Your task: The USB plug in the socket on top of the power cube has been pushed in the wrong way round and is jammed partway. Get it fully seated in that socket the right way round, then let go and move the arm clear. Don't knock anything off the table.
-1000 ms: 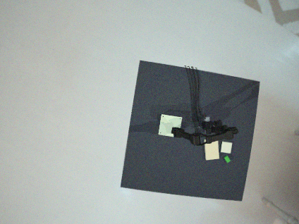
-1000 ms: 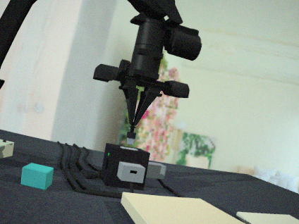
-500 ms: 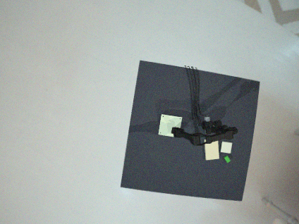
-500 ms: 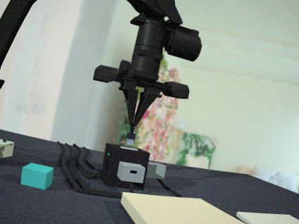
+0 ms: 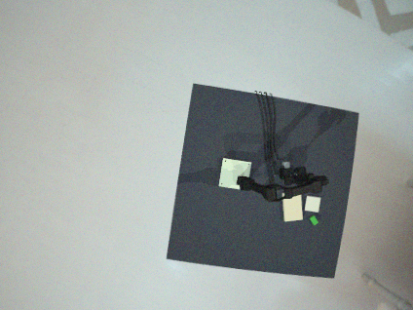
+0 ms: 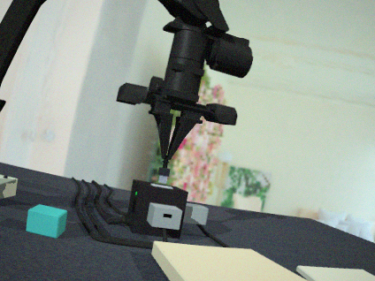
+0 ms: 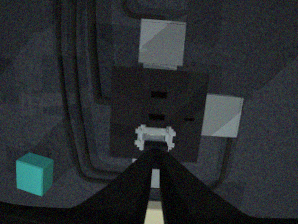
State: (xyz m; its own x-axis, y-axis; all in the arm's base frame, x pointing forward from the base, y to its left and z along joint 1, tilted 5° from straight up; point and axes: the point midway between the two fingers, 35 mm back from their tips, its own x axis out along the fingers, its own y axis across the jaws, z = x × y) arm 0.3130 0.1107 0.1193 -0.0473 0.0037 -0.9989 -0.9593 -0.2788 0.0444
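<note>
Right now the socket is 50 mm below my gripper tip. Round my gripper tip: cream slab (100 mm ahead, 210 mm to the right, 110 mm below); then usb plug (20 mm below); then teal block (130 mm behind, 140 mm to the right, 110 mm below).
</note>
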